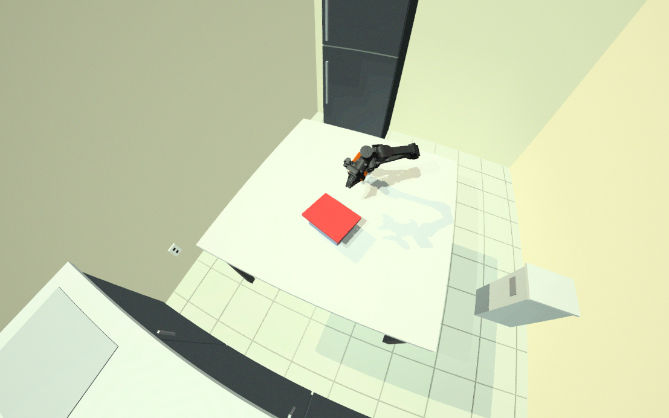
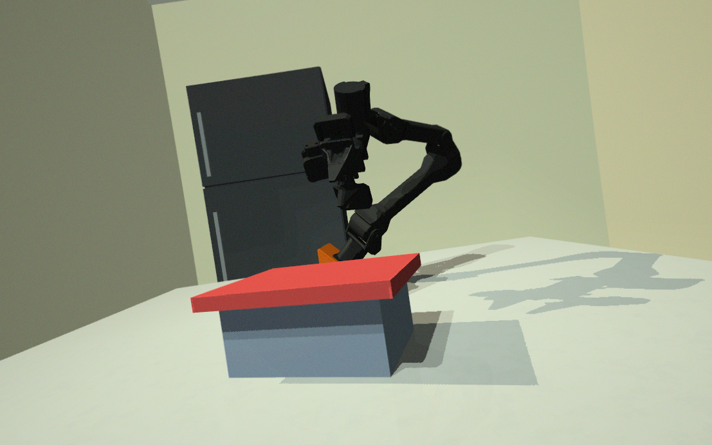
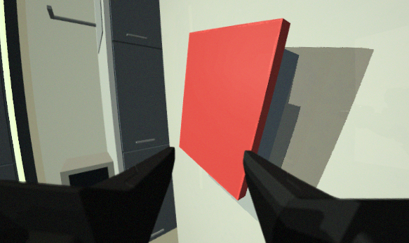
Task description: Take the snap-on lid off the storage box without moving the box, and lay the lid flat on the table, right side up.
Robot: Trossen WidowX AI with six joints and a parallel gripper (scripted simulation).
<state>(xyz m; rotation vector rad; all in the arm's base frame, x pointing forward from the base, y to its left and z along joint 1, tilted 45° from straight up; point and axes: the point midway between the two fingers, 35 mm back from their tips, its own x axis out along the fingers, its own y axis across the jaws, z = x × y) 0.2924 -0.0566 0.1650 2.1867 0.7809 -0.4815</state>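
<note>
Now: gripper tip 120 mm short of the red lid, 110 mm above it and 10 mm to the left of it. Round my gripper tip: grey-blue storage box 160 mm below, 120 mm ahead, 10 mm to the right.
</note>
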